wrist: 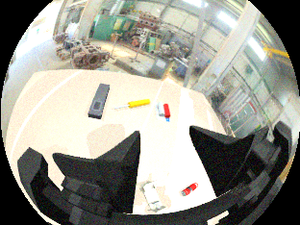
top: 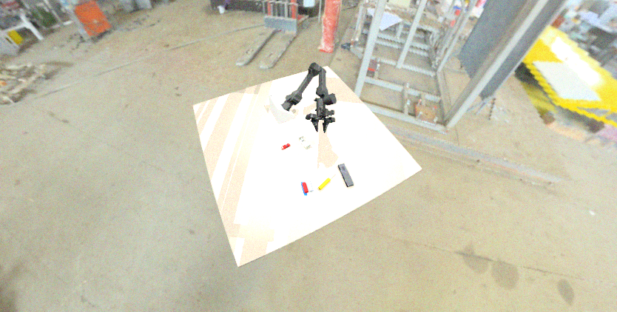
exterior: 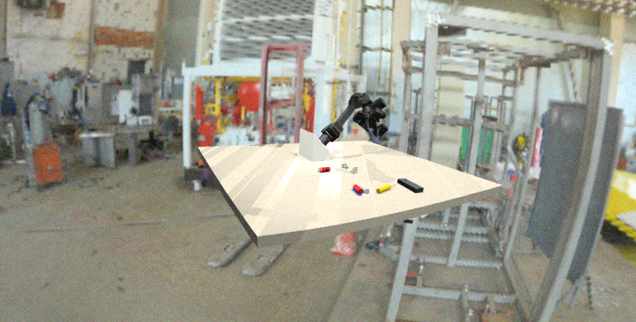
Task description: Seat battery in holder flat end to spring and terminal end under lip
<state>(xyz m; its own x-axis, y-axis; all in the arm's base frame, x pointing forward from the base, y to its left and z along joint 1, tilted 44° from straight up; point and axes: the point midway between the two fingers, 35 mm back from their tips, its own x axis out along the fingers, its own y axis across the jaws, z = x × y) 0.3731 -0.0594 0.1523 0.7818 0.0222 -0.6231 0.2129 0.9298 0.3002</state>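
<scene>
My gripper tip is 200 mm above the battery, 180 mm to the left of it and 140 mm past it. The rest, counted from my gripper tip: yellow screwdriver (210 mm ahead, 200 mm below, 60 mm to the right); black bar (240 mm ahead, 190 mm below, 60 mm to the left).
</scene>
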